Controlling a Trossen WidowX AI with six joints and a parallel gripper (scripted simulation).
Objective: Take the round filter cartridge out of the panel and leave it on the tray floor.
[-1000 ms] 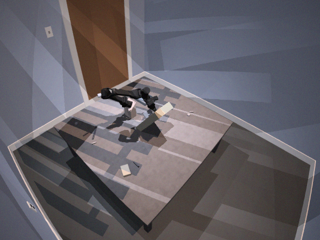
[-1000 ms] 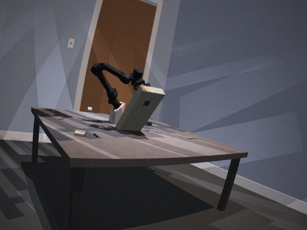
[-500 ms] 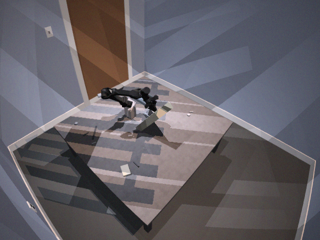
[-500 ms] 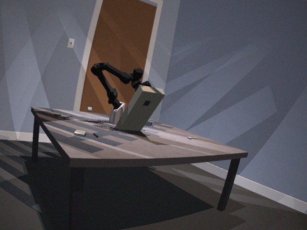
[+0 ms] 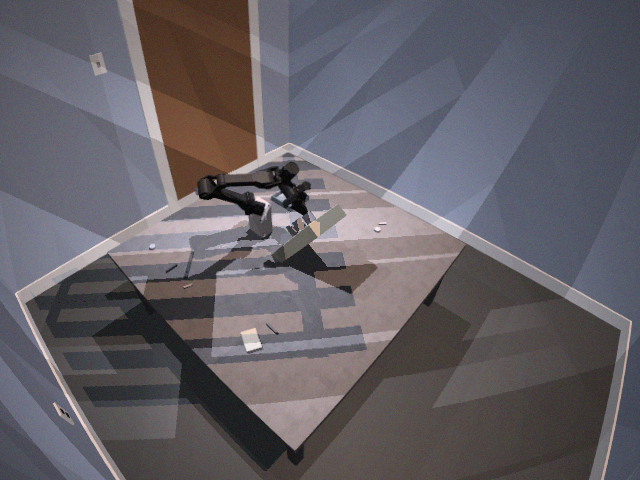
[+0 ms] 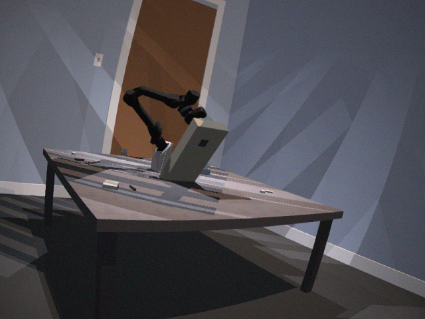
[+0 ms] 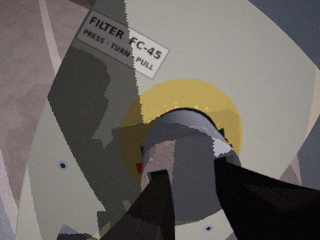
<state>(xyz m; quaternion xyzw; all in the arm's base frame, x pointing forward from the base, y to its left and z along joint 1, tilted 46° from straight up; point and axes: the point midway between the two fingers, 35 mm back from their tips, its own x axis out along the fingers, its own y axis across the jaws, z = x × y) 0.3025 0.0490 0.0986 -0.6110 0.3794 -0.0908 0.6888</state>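
The service panel is 10 cm below my gripper tip. Round my gripper tip: pale flat card (7 cm ahead, 48 cm to the right, 26 cm below); filter cartridge (1 cm ahead, 1 cm below); blue-grey tray (33 cm behind, 33 cm to the left, 26 cm below).
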